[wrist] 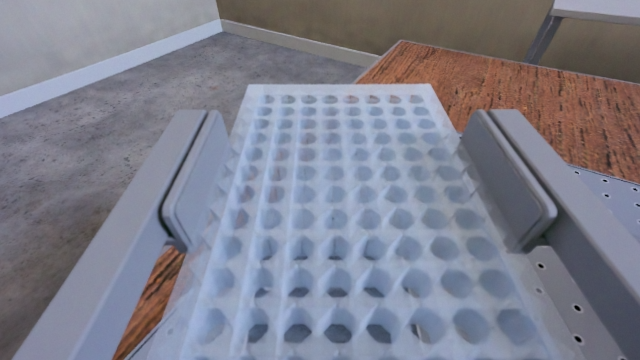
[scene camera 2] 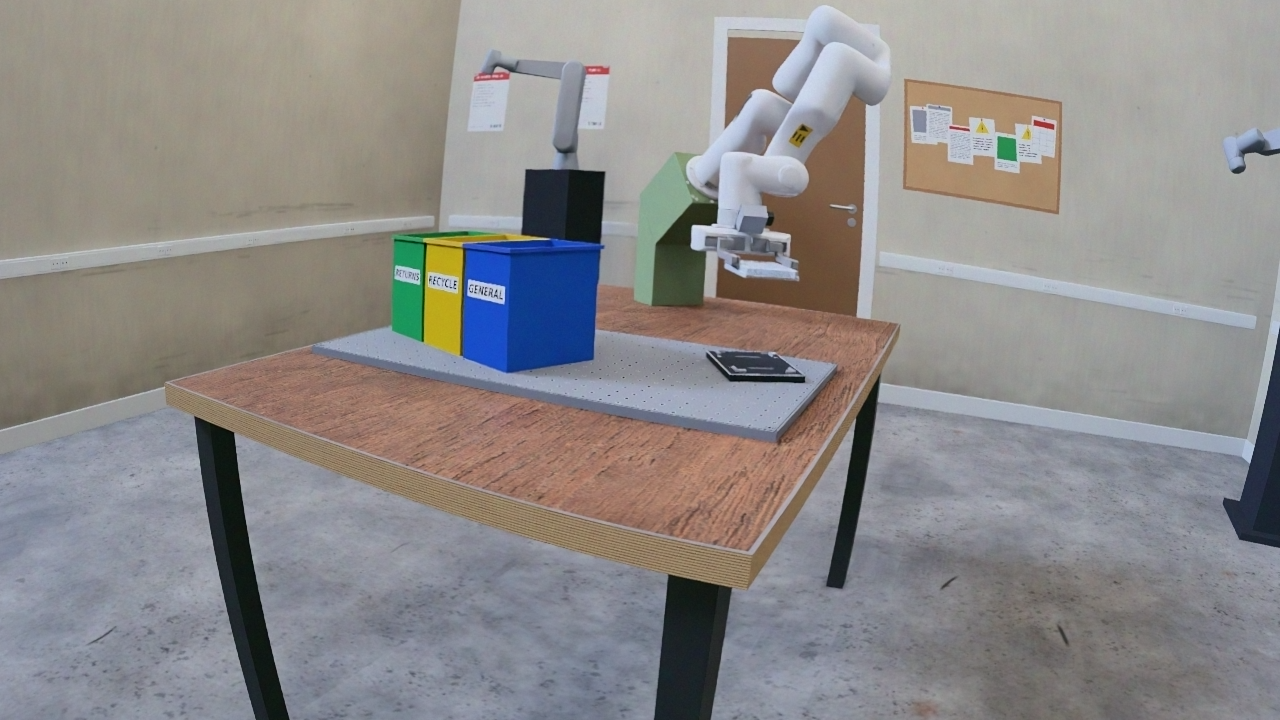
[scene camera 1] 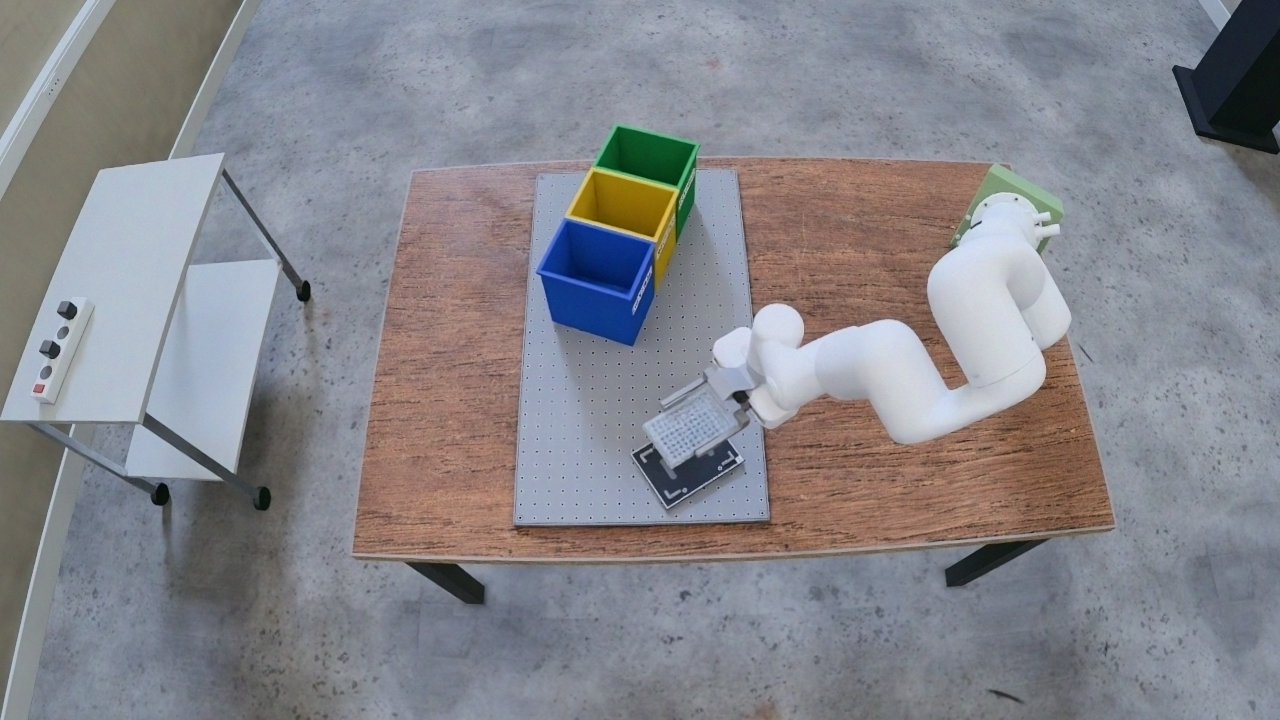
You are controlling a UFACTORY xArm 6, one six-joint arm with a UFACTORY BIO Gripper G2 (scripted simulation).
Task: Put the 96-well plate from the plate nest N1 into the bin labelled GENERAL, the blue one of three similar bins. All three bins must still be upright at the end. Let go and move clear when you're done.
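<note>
I see a blue general bin (scene camera 2: 534, 306), also visible as the blue general bin (scene camera 1: 579, 251); in the wrist view the blue general bin is out of frame. A clear 96-well plate (scene camera 1: 684, 423) is visible, likewise the clear 96-well plate (wrist: 378, 173) in the wrist view and the clear 96-well plate (scene camera 2: 763, 270). Scene camera 1 shows a yellow recycle bin (scene camera 1: 617, 202), and scene camera 2 shows the yellow recycle bin (scene camera 2: 445, 260); in the wrist view the yellow recycle bin is out of frame. Also visible: a green returns bin (scene camera 1: 649, 156) and a black plate nest N1 (scene camera 1: 693, 473).
</note>
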